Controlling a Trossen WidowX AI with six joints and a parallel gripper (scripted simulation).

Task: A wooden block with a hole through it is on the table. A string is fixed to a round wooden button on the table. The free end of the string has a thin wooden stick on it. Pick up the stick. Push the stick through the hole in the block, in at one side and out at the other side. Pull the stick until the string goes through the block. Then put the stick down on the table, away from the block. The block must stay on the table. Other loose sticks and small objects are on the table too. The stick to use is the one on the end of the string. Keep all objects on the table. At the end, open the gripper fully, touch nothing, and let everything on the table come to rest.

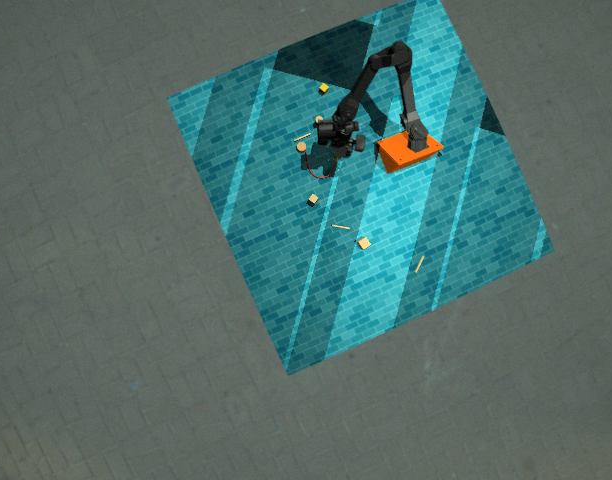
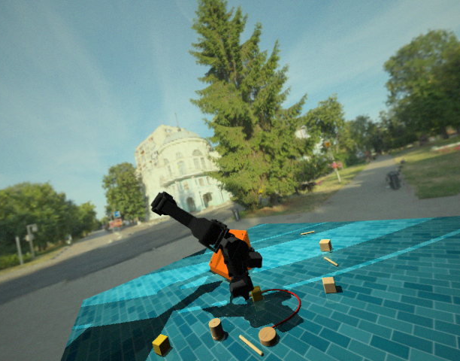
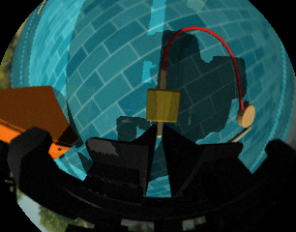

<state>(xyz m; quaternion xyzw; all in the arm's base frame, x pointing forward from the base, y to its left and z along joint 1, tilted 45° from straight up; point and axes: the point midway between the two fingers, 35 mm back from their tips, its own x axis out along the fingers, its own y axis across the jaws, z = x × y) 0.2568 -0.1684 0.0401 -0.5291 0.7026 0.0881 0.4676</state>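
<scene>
My gripper tip is 30 mm to the right of the yellow cube, 20 mm short of it and 10 mm below it. Round my gripper tip: wooden cylinder: 140 mm to the right, 30 mm ahead, 10 mm above; then stick: 110 mm ahead, 100 mm to the right; then round wooden button: 140 mm ahead, 70 mm to the right.
</scene>
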